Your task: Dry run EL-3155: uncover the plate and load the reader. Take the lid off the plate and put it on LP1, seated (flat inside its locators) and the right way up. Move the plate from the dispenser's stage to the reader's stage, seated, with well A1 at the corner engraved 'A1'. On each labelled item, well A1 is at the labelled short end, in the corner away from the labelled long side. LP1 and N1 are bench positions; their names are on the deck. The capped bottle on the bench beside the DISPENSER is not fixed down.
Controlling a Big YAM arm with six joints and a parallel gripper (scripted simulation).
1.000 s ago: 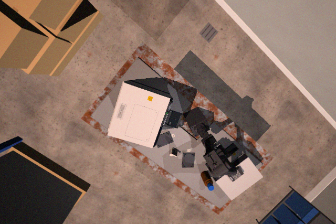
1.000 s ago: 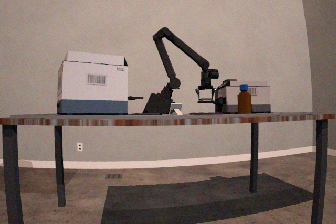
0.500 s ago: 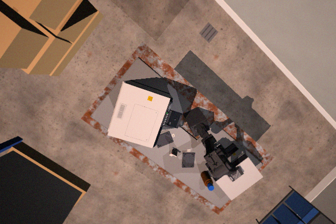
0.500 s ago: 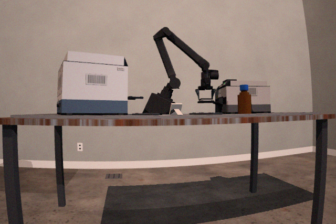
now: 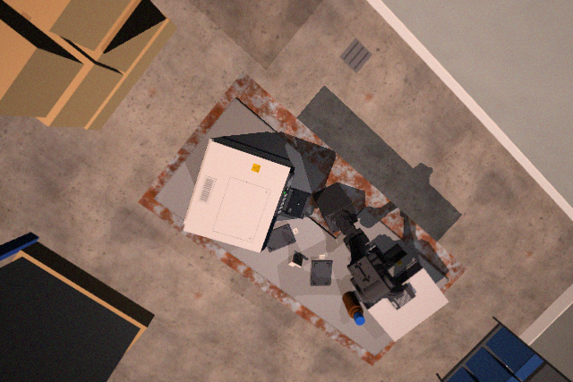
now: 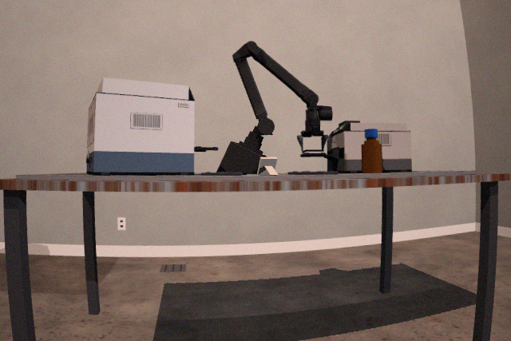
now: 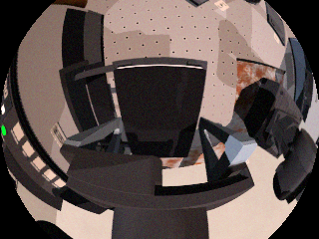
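Right now the plate lid is right at my hand. Round my hand: brown capped bottle: 270 mm ahead, 200 mm to the left; then white well plate: 10 mm below.
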